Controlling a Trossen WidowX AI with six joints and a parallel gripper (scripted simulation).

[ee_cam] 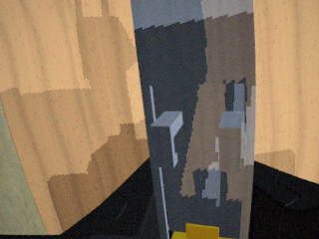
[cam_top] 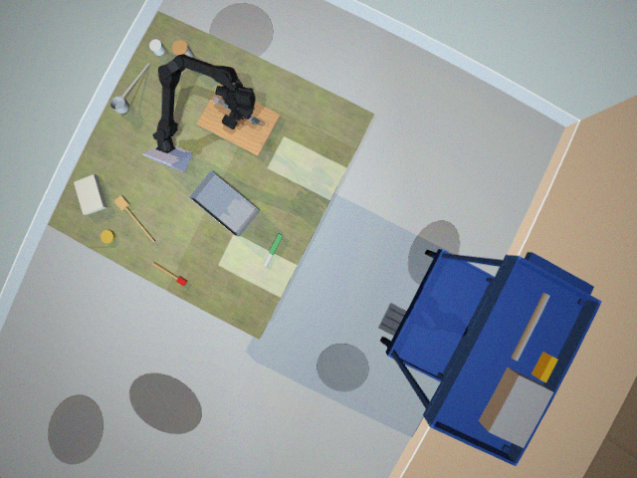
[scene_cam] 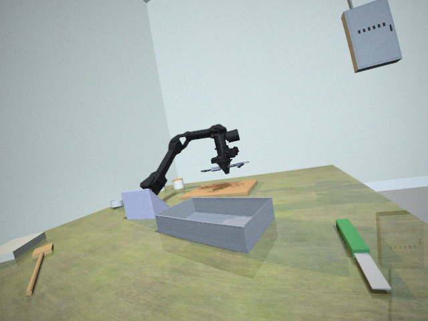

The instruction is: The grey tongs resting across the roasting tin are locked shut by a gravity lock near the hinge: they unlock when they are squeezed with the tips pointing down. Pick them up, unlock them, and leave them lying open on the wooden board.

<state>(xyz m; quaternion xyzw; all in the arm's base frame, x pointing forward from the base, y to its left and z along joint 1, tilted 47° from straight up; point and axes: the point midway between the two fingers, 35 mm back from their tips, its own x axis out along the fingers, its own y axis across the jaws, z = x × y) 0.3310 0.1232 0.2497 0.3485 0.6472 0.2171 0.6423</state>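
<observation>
Now: gripper tip 8 cm above the wooden board, 6 cm past it and 1 cm to the right of it. From my gripper tip the other things lie so: roasting tin (42 cm to the right, 6 cm below, 4 cm ahead); then green-handled knife (57 cm to the right, 34 cm ahead, 8 cm below); then yellow lock piece (4 cm above, 1 cm behind).
</observation>
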